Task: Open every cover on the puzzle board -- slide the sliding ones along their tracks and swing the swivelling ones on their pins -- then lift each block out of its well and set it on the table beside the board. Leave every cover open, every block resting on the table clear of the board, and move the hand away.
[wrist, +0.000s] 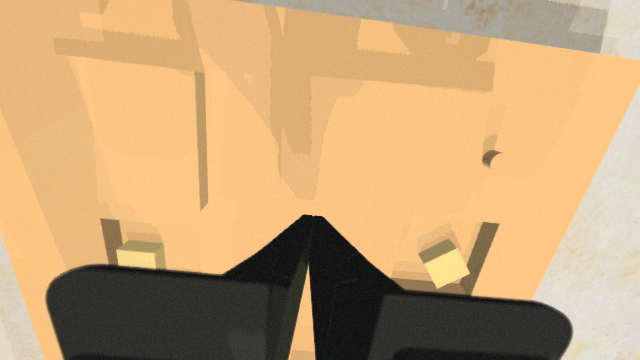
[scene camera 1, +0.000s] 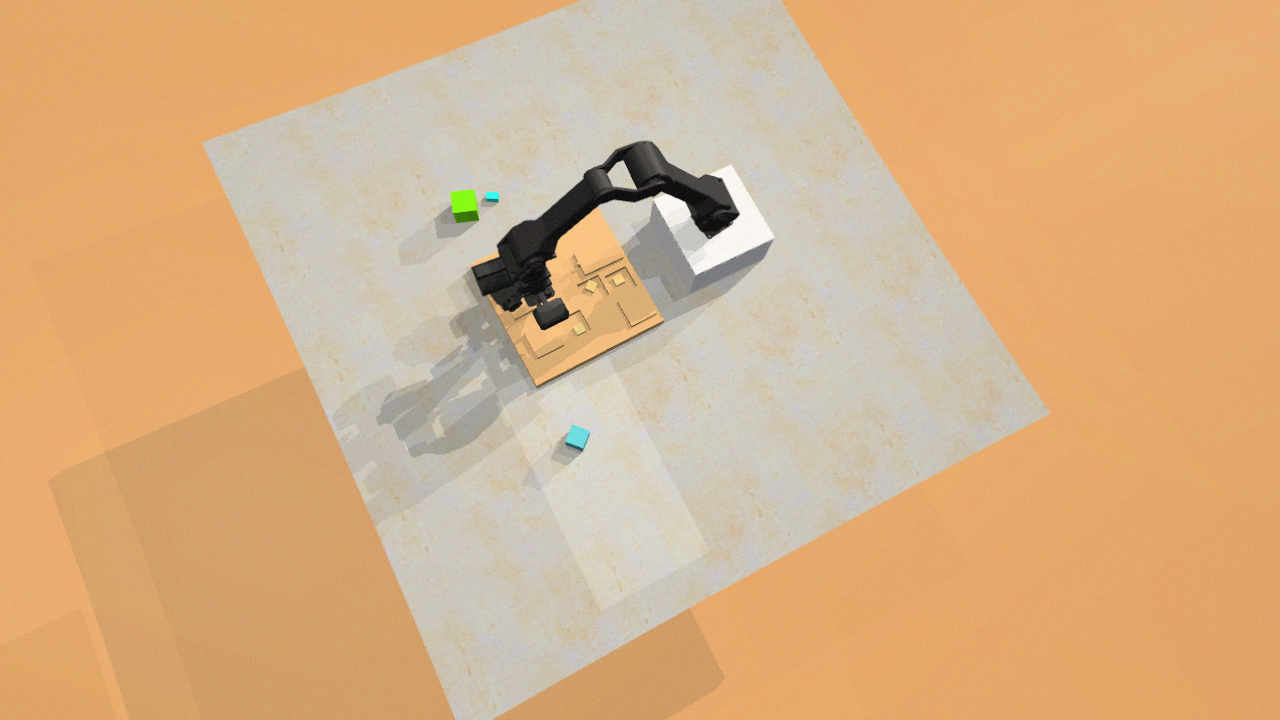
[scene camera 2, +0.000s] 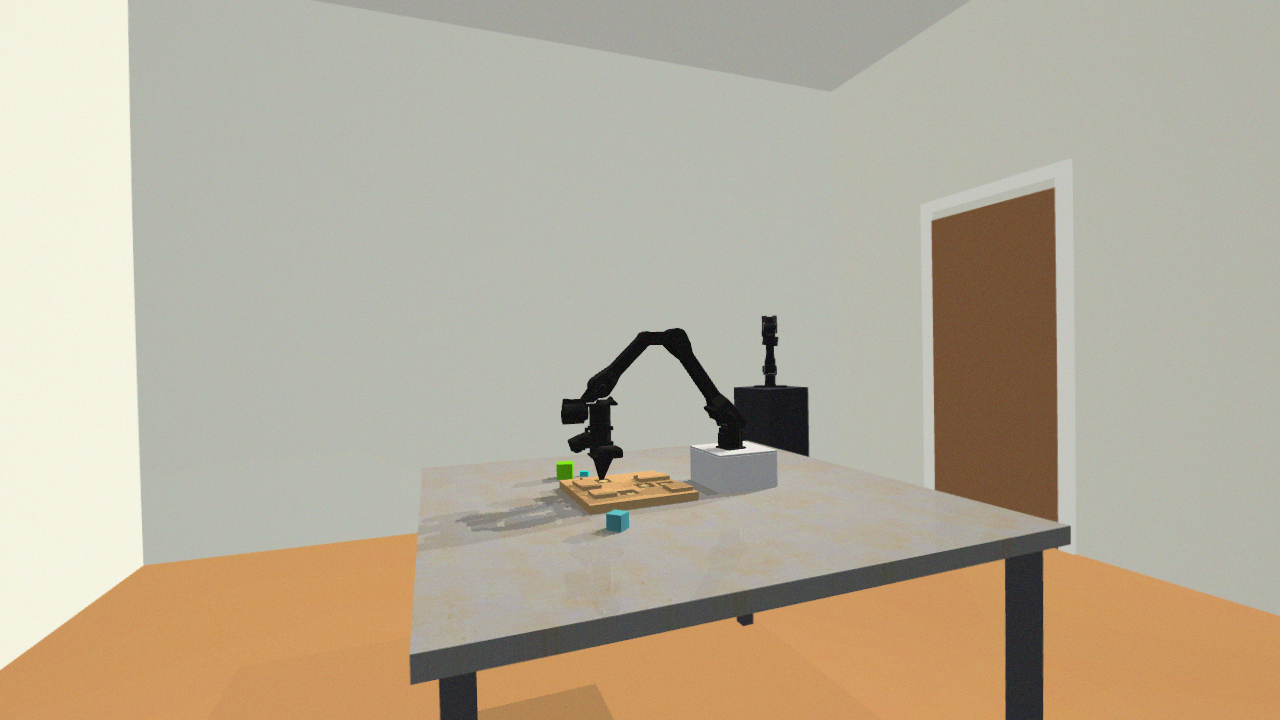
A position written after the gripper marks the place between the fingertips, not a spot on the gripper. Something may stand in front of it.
The gripper (scene camera 1: pixel 535 297) is shut and holds nothing. Also in view: a tan puzzle board (scene camera 1: pixel 606 326).
The gripper also shows in the wrist view (wrist: pixel 311 225) and in scene camera 2 (scene camera 2: pixel 601 479). The tan puzzle board is seen too in the wrist view (wrist: pixel 565 106) and in scene camera 2 (scene camera 2: pixel 655 495).
